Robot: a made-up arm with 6 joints.
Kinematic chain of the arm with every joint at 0, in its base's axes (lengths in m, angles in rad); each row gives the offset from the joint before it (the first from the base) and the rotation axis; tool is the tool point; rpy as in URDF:
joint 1: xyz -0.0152 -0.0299 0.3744 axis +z
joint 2: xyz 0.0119 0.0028 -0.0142 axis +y
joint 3: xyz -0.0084 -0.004 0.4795 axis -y
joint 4: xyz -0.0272 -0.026 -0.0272 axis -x
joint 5: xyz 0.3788 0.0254 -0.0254 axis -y
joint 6: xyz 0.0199 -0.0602 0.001 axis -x
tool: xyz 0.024 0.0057 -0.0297 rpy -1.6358 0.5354 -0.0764
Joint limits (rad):
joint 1: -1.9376..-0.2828
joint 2: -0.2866..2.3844
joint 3: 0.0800..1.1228
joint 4: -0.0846..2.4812
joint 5: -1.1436..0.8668
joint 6: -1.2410..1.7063
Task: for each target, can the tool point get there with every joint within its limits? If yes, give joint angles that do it. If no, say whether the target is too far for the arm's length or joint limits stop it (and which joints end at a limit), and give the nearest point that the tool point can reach.
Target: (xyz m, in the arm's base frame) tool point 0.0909 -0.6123 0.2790
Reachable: yes | joints -1.2483 1.0465 0.2020 0.1611 -0.9643 0.5310
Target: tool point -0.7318 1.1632 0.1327
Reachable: no: too far | nearest point -0.1179 -0.0279 -0.1970 | short by 1.380 m
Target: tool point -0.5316 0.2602 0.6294
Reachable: no: joint limits stop it (at a limit: joint 1, joint 2, joint 3, joint 5) | nearest point -0.1970 -0.1856 0.8926 | short by 0.616 m
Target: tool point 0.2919 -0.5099 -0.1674
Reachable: yes | joints -0.9501 1.8840 0.4658 1.9587 0.3174 1.1679
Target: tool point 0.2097 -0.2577 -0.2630
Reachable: yes | joints -0.6542 2.1053 0.2130 2.2041 0.2952 -0.1414
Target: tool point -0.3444 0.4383 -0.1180
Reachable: no: joint limits stop it (at a limit: joint 1, joint 2, joint 3, joint 6) | nearest point -0.1185 -0.0274 -0.2006 | short by 0.524 m
